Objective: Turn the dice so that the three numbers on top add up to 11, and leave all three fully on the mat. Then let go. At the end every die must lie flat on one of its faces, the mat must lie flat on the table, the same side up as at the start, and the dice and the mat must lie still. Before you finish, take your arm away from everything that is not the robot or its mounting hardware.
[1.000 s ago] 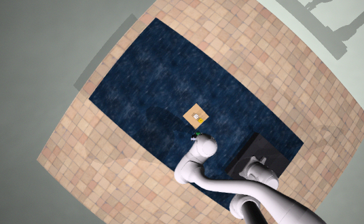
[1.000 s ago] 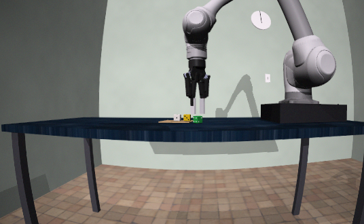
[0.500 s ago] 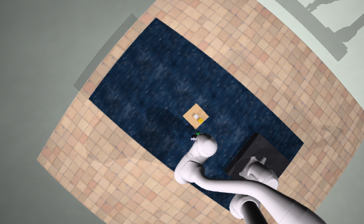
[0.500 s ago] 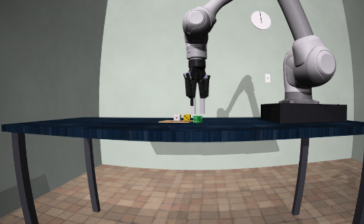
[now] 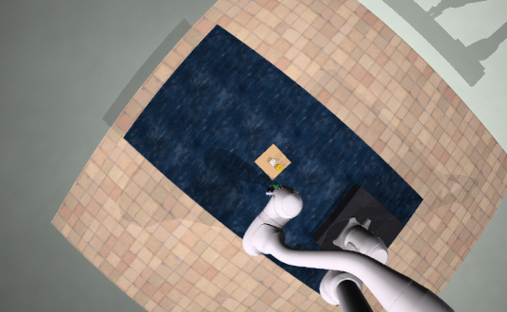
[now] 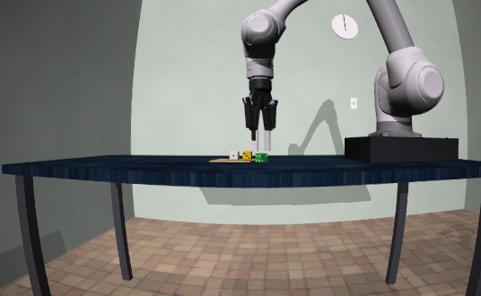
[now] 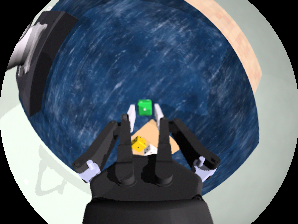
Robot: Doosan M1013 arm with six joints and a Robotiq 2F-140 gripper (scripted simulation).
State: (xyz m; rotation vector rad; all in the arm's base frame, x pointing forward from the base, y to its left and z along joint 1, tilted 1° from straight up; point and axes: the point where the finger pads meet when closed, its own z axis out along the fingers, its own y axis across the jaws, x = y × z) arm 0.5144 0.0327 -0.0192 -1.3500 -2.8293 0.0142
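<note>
Right now my hand is 5 cm above the green die. The rest, counted from my hand: white die (10 cm to the right, 9 cm ahead, 5 cm below); then yellow die (9 cm to the right, 5 cm below, 5 cm ahead); then tan mat (10 cm to the right, 9 cm ahead, 7 cm below).
</note>
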